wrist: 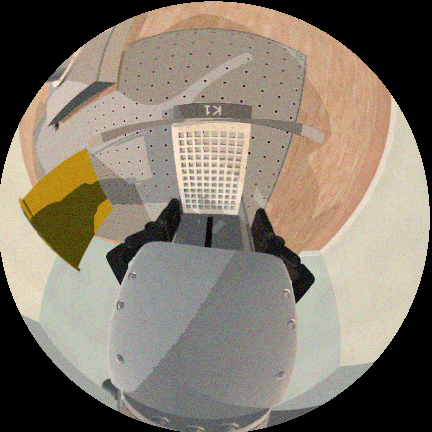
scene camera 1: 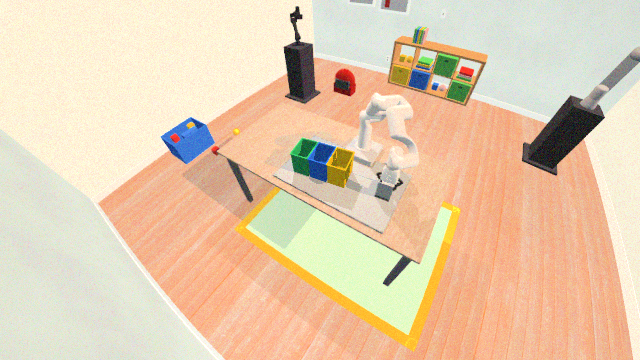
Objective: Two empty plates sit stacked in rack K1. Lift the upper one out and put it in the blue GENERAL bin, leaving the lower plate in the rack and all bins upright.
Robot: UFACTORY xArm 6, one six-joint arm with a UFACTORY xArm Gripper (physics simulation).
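Pixels of known places: gripper, fingertip midpoint: point(wrist: 216, 213); arm's base, link origin: point(scene camera 1: 363, 146).
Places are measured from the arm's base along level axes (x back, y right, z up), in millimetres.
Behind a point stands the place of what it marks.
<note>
Grey rack K1 point(scene camera 1: 384, 191) @(x -344, y -337, z 51 mm) point(wrist: 212, 111) @(x -202, y -313, z -15 mm) stands near the right end of the pegboard. A pale gridded plate point(wrist: 212, 170) @(x -276, y -326, z 4 mm) shows in it in the wrist view; the lower plate cannot be told apart from it. My gripper point(scene camera 1: 389, 181) @(x -305, y -337, z 51 mm) point(wrist: 216, 213) @(x -305, y -337, z 51 mm) is open and empty, low at the rack, with its fingers spread either side of it near the plate's near end. The blue bin point(scene camera 1: 320, 162) @(x -443, y 79, z 147 mm) stands upright between the green bin point(scene camera 1: 302, 157) @(x -472, y 202, z 148 mm) and the yellow bin point(scene camera 1: 340, 168) @(x -414, y -52, z 147 mm) point(wrist: 75, 200) @(x -324, y -65, z 45 mm), which are upright too. The blue bin does not show in the wrist view.
The bins and rack stand on the grey perforated board point(scene camera 1: 367, 212) @(x -487, y -307, z -32 mm) point(wrist: 215, 57) @(x -111, y -302, z -32 mm) on the wooden table point(scene camera 1: 280, 120) @(x -64, y 830, z -45 mm). The arm's base is behind the bins. The yellow bin is the one nearest the rack. The table's front edge runs beyond the board.
</note>
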